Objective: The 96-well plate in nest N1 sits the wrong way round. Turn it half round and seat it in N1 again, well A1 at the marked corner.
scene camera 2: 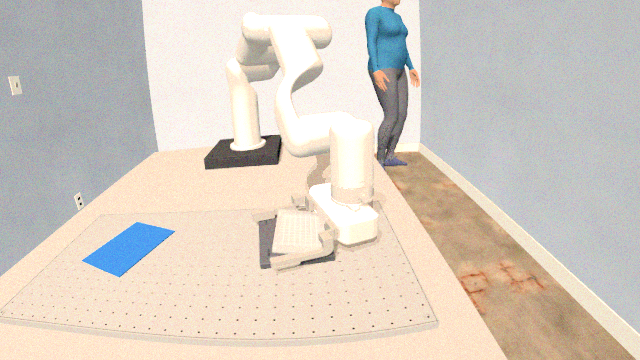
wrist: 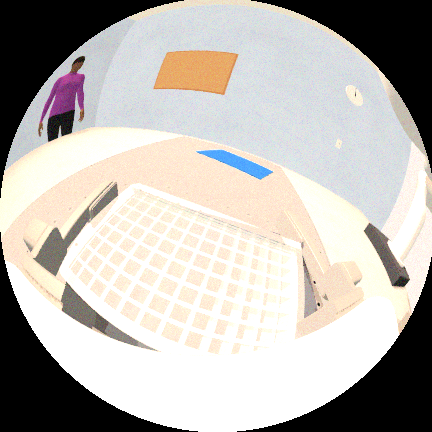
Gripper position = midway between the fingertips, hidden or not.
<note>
In view: the gripper [scene camera 2: 260, 238], a white 96-well plate [scene camera 2: 296, 231], a dark grey nest [scene camera 2: 266, 232] and a blue rectangle [wrist: 238, 162].
The white 96-well plate shows as well in the wrist view [wrist: 181, 278]. The gripper is seen too in the wrist view [wrist: 199, 201]. The dark grey nest also shows in the wrist view [wrist: 101, 324].
</note>
